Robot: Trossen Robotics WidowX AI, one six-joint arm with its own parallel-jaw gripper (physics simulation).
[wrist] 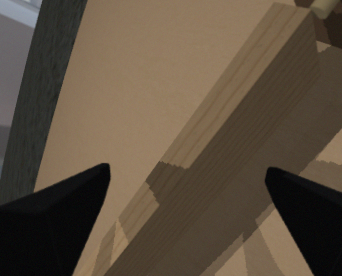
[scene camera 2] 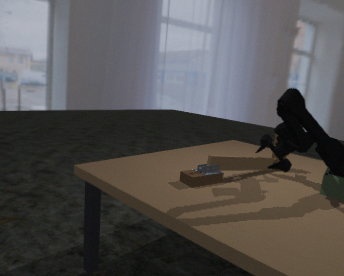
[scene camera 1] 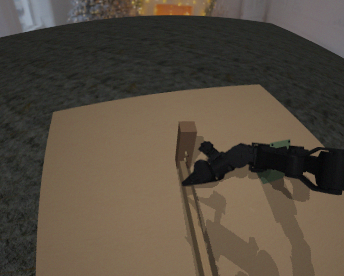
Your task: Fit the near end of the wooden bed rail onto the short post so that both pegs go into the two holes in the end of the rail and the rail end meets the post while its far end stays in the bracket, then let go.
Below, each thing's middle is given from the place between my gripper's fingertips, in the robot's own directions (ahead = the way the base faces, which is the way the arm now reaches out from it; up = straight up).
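Labels:
The wooden bed rail (scene camera 2: 227, 163) is here, and my hand is 2 cm short of it and 13 cm to the right of it. As for the short wooden post (scene camera 1: 187, 131), I find it 2 cm behind my hand, 13 cm to the right of it and 3 cm above it.

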